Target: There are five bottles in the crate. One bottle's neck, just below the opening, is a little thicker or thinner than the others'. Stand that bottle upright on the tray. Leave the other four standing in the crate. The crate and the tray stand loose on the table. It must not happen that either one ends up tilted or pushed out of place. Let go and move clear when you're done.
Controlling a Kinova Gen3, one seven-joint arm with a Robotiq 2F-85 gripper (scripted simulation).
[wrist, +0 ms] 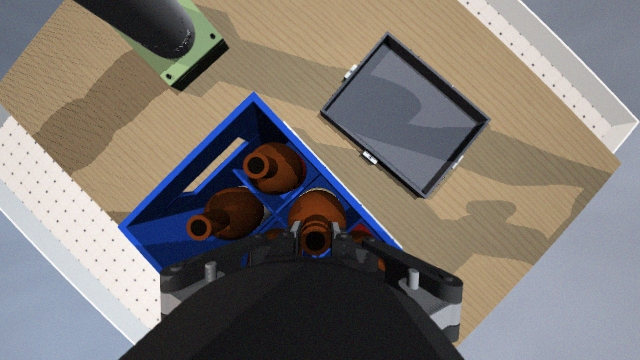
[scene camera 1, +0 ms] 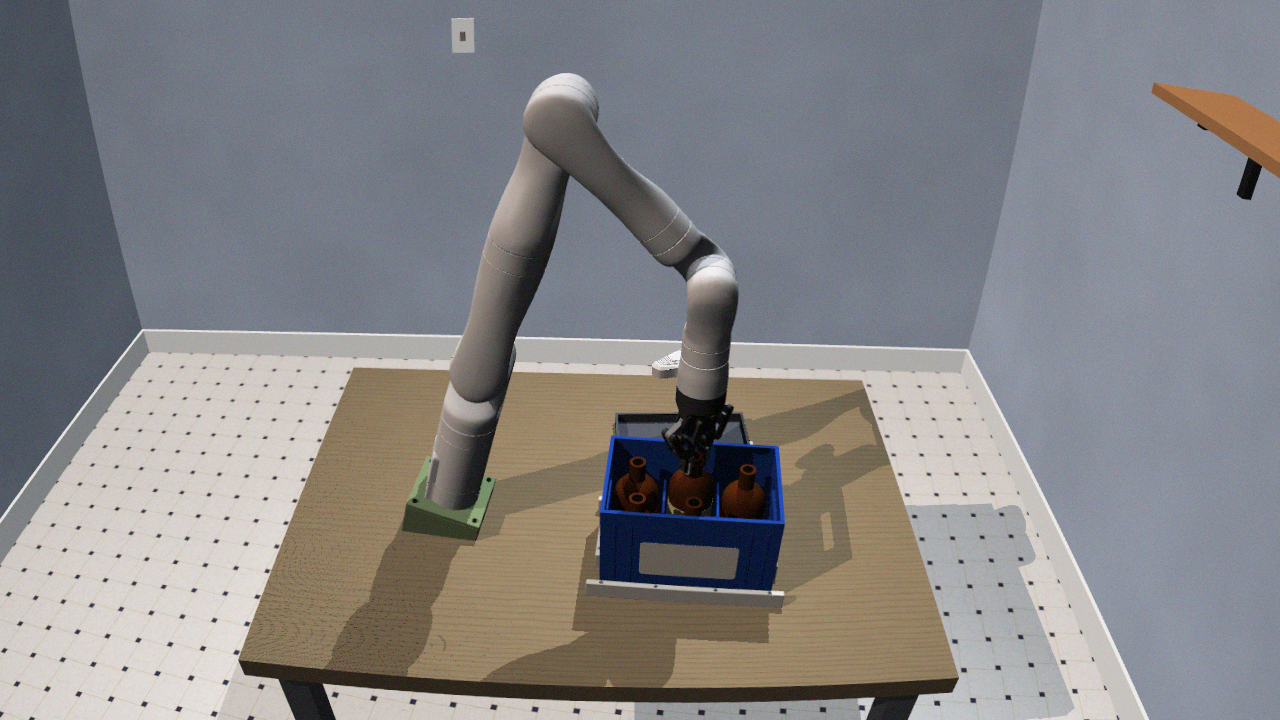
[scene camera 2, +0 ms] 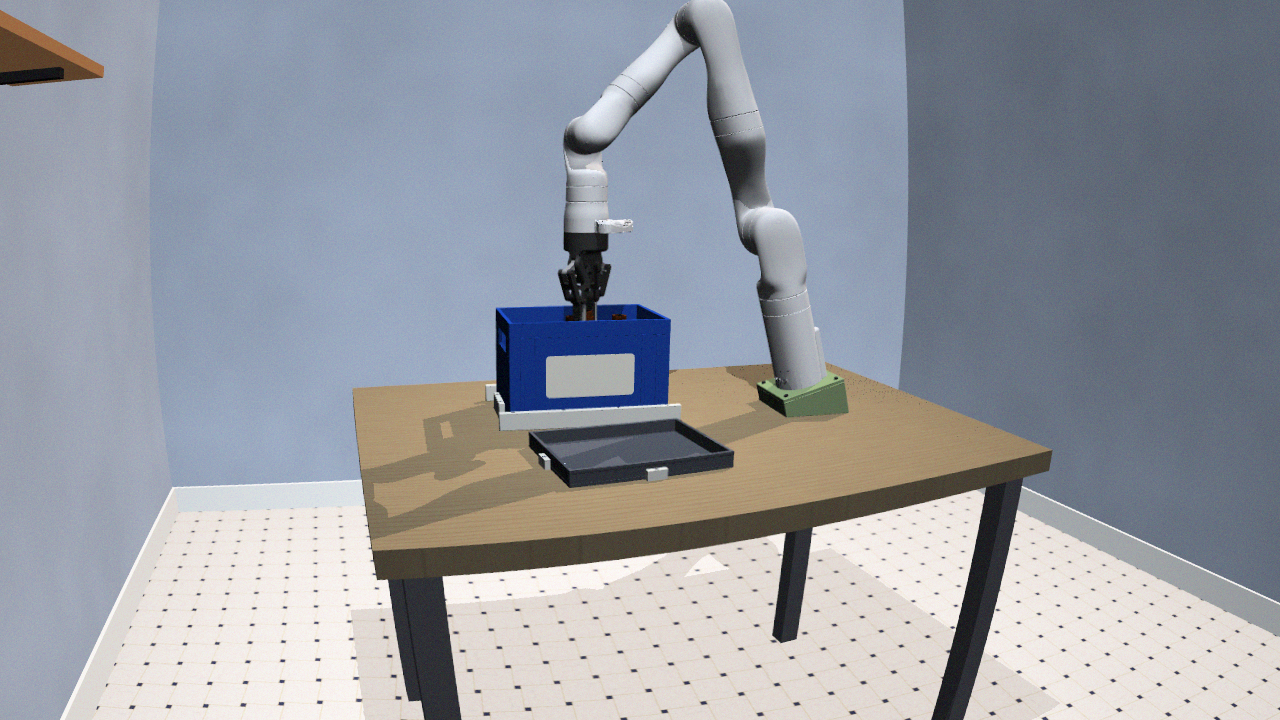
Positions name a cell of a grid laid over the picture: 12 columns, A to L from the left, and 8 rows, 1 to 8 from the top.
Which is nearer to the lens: the bottle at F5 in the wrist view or the blue crate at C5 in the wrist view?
The bottle.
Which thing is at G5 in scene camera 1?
A dark grey tray.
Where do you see a dark grey tray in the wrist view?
At H3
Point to a bottle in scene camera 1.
At G6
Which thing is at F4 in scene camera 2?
My gripper.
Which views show the dark grey tray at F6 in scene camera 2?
The wrist view, scene camera 1 and scene camera 2: all of them.
